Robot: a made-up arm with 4 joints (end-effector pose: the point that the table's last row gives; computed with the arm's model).
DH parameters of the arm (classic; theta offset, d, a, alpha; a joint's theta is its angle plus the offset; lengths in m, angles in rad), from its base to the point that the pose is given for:
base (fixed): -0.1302 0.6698 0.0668 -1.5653
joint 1: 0 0.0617 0.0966 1.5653
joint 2: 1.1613 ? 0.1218 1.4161
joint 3: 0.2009 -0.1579 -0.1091 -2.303
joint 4: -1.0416 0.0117 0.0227 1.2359
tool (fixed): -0.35 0.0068 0 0
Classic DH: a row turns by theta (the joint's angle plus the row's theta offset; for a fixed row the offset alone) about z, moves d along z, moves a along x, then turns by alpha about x.
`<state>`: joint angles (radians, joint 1 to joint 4).
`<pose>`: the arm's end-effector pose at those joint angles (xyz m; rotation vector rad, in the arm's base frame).
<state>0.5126 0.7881 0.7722 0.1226</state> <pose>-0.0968 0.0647 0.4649 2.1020 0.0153 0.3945</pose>
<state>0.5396 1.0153 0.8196 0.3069</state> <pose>-0.1054 0.0378 0.4679 2.1847 0.1960 0.7030</pose>
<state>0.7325 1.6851 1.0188 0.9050</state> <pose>-0.1347 -0.0396 0.4805 2.5418 0.4594 1.5789</pose>
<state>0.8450 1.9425 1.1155 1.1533</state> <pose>-0.1465 -0.0670 0.4844 -2.4175 -0.3091 -1.6397</pose>
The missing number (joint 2, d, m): -0.1715
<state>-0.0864 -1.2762 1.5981 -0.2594</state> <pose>0.3445 0.1338 0.3857 1.2735 -2.6999 0.0203</pose>
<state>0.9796 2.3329 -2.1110 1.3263</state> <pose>-0.0489 -0.1551 0.5957 -1.3811 0.0611 2.1067</pose>
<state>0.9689 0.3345 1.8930 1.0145</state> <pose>-0.1545 0.2456 0.5452 2.1113 -0.7712 0.1938</pose>
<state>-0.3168 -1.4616 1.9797 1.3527</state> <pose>0.4517 0.1025 0.5043 -0.1501 -2.0576 0.2179</pose>
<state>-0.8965 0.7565 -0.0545 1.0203</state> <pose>0.1809 0.0156 0.4973 -0.4143 -0.3817 1.4451</pose>
